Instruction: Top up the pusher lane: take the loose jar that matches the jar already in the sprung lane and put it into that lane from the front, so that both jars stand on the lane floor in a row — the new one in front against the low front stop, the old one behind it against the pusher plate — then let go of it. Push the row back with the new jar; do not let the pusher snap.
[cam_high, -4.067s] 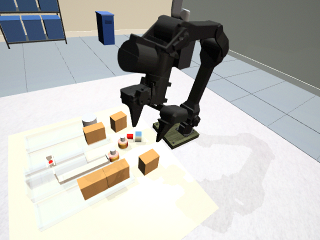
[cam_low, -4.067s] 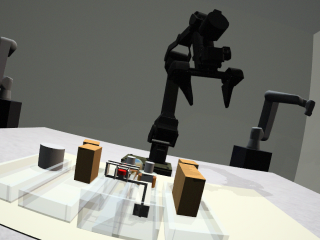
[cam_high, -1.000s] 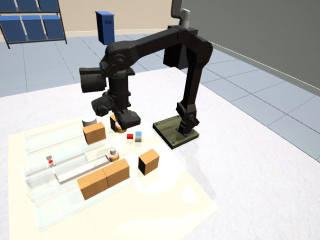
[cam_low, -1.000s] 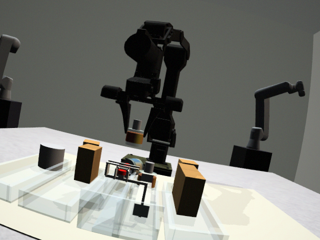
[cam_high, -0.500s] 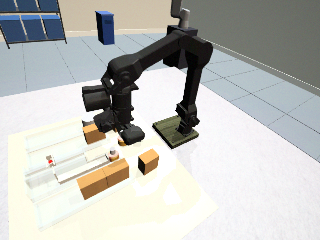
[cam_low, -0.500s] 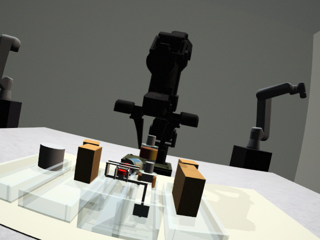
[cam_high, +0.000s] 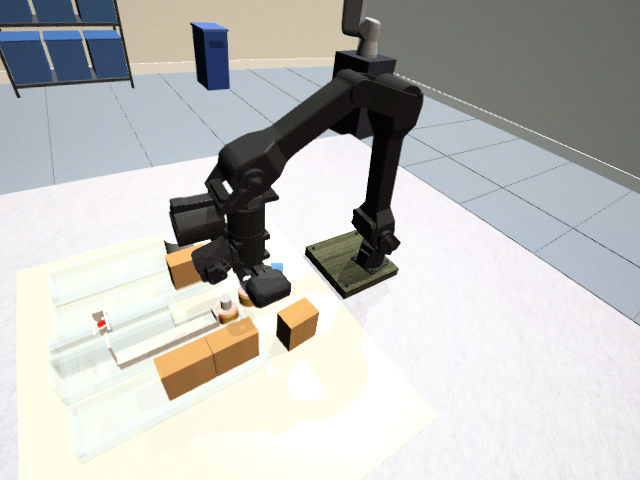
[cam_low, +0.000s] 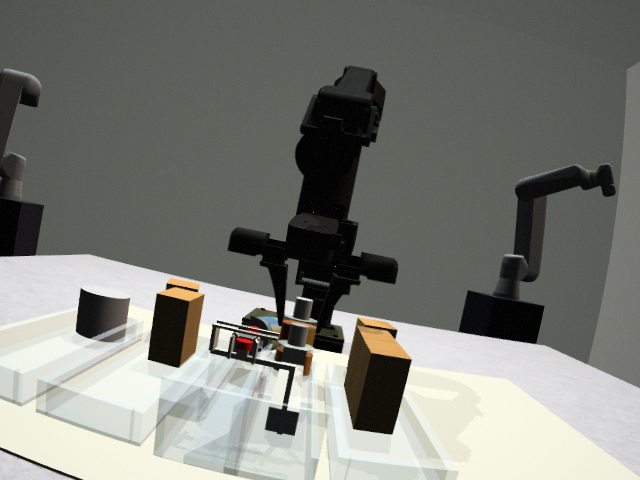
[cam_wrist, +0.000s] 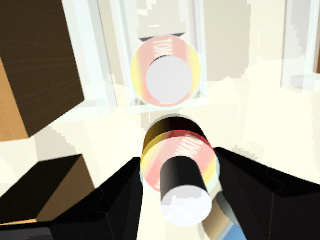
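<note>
My gripper tip is now 190 mm short of the clear sprung lane, 50 mm to the left of it and 30 mm above it. The rest, counted from my gripper tip: grey cylinder 30 mm ahead, 220 mm to the right, 20 mm below; red mark 220 mm ahead, 70 mm to the right, 20 mm above.
</note>
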